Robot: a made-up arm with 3 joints. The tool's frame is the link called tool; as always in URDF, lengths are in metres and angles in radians. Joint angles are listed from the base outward. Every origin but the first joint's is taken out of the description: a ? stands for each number. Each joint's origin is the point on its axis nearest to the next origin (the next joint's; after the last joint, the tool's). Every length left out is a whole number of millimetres.
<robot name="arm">
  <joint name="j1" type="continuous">
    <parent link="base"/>
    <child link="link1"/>
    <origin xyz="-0.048 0 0.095" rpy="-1.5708 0 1.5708"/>
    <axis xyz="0 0 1"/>
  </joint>
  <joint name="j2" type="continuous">
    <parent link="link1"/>
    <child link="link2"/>
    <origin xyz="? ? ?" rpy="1.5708 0 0"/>
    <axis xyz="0 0 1"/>
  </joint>
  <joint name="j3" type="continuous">
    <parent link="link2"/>
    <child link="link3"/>
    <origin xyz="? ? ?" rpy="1.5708 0 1.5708"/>
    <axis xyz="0 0 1"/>
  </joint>
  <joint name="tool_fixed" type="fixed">
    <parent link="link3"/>
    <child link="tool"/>
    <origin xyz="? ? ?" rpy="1.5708 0 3.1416"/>
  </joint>
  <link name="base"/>
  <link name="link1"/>
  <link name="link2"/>
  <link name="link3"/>
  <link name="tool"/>
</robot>
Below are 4 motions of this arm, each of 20 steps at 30 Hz.
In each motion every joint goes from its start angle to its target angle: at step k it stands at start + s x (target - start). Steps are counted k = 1, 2, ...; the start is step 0. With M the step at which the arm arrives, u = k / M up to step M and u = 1 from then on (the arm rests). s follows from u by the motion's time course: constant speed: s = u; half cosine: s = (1 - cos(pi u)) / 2; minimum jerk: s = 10 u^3 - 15 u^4 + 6 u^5.
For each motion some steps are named. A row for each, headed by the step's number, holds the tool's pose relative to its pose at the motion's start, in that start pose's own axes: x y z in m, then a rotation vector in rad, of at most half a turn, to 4 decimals.
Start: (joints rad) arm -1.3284 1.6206 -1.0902
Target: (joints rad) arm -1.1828 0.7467 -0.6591
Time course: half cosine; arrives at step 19
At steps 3, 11, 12, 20:
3: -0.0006 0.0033 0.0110 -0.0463 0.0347 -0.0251
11: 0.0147 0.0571 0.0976 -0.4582 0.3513 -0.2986
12: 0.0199 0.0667 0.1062 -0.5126 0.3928 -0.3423
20: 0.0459 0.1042 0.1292 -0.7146 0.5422 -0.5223

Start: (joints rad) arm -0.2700 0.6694 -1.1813
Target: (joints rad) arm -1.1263 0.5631 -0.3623
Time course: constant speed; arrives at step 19
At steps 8, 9, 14, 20:
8: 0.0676 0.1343 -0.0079 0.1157 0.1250 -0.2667
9: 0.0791 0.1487 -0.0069 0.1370 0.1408 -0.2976
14: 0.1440 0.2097 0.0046 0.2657 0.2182 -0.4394
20: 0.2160 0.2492 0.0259 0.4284 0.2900 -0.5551

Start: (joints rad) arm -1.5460 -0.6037 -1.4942
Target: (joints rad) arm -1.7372 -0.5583 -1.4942
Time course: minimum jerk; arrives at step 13
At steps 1, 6, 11, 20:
1: 0.0000 0.0004 0.0002 0.0002 0.0004 -0.0006
6: -0.0032 0.0373 0.0249 0.0246 0.0458 -0.0662
11: -0.0019 0.0845 0.0568 0.0557 0.1021 -0.1514
20: -0.0017 0.0870 0.0585 0.0574 0.1049 -0.1559

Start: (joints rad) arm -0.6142 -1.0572 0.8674
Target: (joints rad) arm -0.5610 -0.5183 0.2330
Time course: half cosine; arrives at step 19
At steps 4, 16, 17, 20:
4: -0.0008 -0.0038 -0.0169 -0.0440 -0.0717 0.0360
16: 0.0483 -0.0754 -0.1305 -0.3075 -0.6195 0.4143
17: 0.0522 -0.0789 -0.1337 -0.3145 -0.6401 0.4325
20: 0.0556 -0.0818 -0.1363 -0.3200 -0.6568 0.4476

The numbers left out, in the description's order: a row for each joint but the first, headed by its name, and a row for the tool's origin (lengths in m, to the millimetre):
j2: -0.01 0.284 0
j3: -0.005 -0.094 0
tool: 0.259 0.031 0

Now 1 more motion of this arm.
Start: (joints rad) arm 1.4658 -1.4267 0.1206
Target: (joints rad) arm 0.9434 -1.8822 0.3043
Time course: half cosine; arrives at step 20
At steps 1, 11, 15, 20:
1: -0.0007 0.0005 0.0007 0.0008 0.0043 -0.0027
11: -0.0484 0.0470 0.0720 0.0490 0.4085 -0.2576
15: -0.0569 0.0654 0.1082 0.0538 0.6030 -0.3818
20: -0.0580 0.0740 0.1269 0.0513 0.7056 -0.4485

